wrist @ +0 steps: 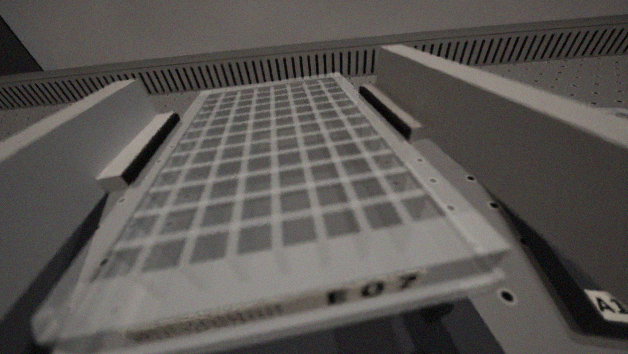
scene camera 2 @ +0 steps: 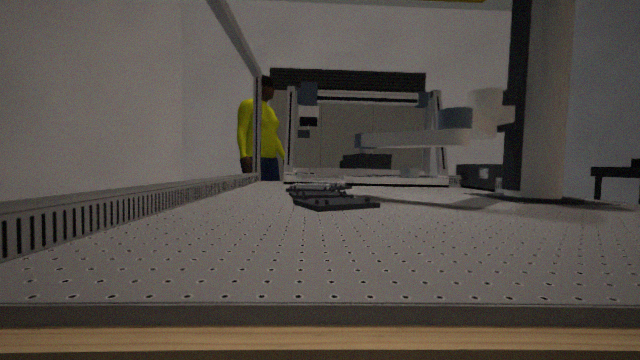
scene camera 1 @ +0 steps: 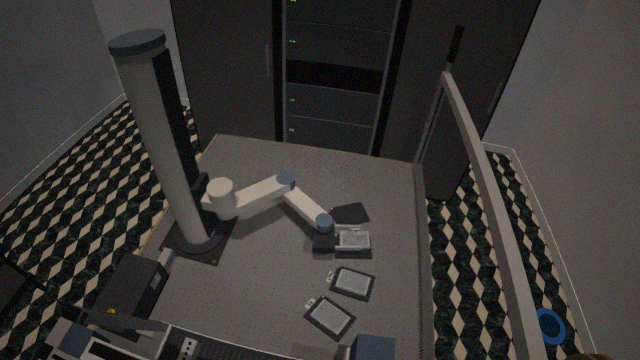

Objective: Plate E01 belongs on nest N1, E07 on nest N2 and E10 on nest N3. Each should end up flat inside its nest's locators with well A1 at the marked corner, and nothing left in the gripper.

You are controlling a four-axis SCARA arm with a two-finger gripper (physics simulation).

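Places are measured from the arm's base along level axes (x ahead, y left, z up), in metres.
Pixels of known places: gripper, fingertip midpoint: [wrist: 268, 86] [scene camera 2: 311, 171] [scene camera 1: 360, 237]; arm's base at its link origin: [scene camera 1: 200, 233].
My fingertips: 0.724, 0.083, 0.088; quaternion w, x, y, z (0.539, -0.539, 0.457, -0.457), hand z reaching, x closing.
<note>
For each thing: its top centre in the pictures, then the offset to it from my fingertips, as dx, dy, dz. "spot": a spot on its surface instead.
- plate E07 at its top centre: [wrist: 273, 126] [scene camera 2: 319, 174] [scene camera 1: 355, 238] -0.024, -0.004, -0.008
- dark nest at its top centre: [wrist: 294, 207] [scene camera 2: 319, 189] [scene camera 1: 353, 244] -0.023, -0.006, -0.053
- white A1 label at a spot on its surface: [wrist: 607, 304] spot: -0.070, -0.119, -0.063
- dark holder at its top centre: [scene camera 2: 336, 196] [scene camera 1: 350, 212] -0.056, +0.173, -0.053
- blue box at a spot on its surface: [scene camera 1: 374, 347] spot: +0.011, -0.574, +0.413
- dark box at a spot on its surface: [scene camera 1: 127, 285] spot: -0.837, -0.465, +0.040
My gripper [scene camera 1: 356, 238] [wrist: 268, 86] is shut on the long sides of plate E07 [scene camera 1: 354, 240] [wrist: 285, 170], a clear plate with a grid of wells; its E07 label faces the wrist camera. In scene camera 1 the plate hangs over a dark nest [scene camera 1: 357, 254], which it partly hides. Two more plates sit on dark nests: one plate [scene camera 1: 352, 282] in the middle and one plate [scene camera 1: 329, 316] nearer the front. Their codes and the nest tags are too small to read. A white A1 label [wrist: 607, 304] shows at lower right in the wrist view.
A dark holder [scene camera 1: 351, 213] [scene camera 2: 340, 204] lies behind the held plate in scene camera 1. A blue box [scene camera 1: 374, 347] stands at the front, and a dark box [scene camera 1: 127, 285] stands by the arm's column [scene camera 1: 165, 150]. A slotted rail [scene camera 2: 100, 217] [wrist: 260, 70] runs along the table's side.
</note>
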